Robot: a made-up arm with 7 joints. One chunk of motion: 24 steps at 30 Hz.
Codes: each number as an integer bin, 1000 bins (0 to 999) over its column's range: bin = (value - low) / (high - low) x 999, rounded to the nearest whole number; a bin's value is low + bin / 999 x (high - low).
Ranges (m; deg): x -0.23..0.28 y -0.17..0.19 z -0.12..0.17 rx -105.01..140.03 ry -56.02..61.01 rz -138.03..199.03
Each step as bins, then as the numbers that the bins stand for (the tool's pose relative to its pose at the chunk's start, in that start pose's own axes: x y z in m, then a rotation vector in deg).
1 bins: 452 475 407 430 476 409
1 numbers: 0.0008 0.0012 -0.0019 0.46 -0.26 -0.03
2 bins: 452 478 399 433 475 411
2 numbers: 0.0008 0.0023 -0.0042 1.20 -0.38 0.64
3 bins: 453 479 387 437 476 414
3 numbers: 0.0013 0.0026 -0.0077 2.18 -0.26 1.65
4 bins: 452 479 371 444 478 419
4 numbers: 0.0008 0.0026 -0.0123 3.90 -0.02 3.34
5 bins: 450 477 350 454 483 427
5 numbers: -0.0003 0.0019 -0.0184 6.35 0.56 6.04
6 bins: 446 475 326 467 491 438
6 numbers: -0.0023 0.0012 -0.0254 9.54 1.50 9.75
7 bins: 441 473 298 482 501 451
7 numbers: -0.0049 0.0005 -0.0335 13.22 2.67 14.14
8 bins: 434 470 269 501 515 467
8 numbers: -0.0084 -0.0006 -0.0419 17.88 4.31 19.53
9 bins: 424 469 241 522 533 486
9 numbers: -0.0135 -0.0010 -0.0500 23.03 6.42 25.95
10 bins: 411 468 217 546 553 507
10 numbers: -0.0202 -0.0014 -0.0570 28.92 8.76 33.03
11 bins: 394 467 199 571 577 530
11 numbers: -0.0289 -0.0017 -0.0622 35.05 11.57 40.79
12 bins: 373 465 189 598 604 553
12 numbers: -0.0396 -0.0024 -0.0651 41.67 14.74 48.55
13 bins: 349 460 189 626 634 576
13 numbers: -0.0518 -0.0042 -0.0651 48.54 18.25 56.31
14 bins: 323 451 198 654 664 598
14 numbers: -0.0651 -0.0075 -0.0625 55.41 21.77 63.73
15 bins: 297 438 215 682 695 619
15 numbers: -0.0784 -0.0122 -0.0576 62.27 25.40 70.82
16 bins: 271 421 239 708 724 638
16 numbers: -0.0917 -0.0183 -0.0506 68.65 28.79 77.23
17 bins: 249 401 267 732 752 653
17 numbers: -0.1029 -0.0255 -0.0425 74.54 32.07 82.29
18 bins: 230 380 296 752 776 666
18 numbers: -0.1126 -0.0331 -0.0341 79.44 34.89 86.68
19 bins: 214 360 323 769 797 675
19 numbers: -0.1208 -0.0403 -0.0262 83.61 37.35 89.71
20 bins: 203 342 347 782 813 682
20 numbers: -0.1264 -0.0468 -0.0193 86.80 39.22 92.08
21 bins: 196 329 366 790 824 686
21 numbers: -0.1299 -0.0514 -0.0138 88.77 40.51 93.42
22 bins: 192 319 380 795 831 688
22 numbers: -0.1320 -0.0550 -0.0097 89.99 41.33 94.10
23 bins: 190 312 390 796 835 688
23 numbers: -0.1330 -0.0576 -0.0068 90.24 41.80 94.10
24 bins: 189 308 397 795 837 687
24 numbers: -0.1335 -0.0590 -0.0048 89.99 42.03 93.76
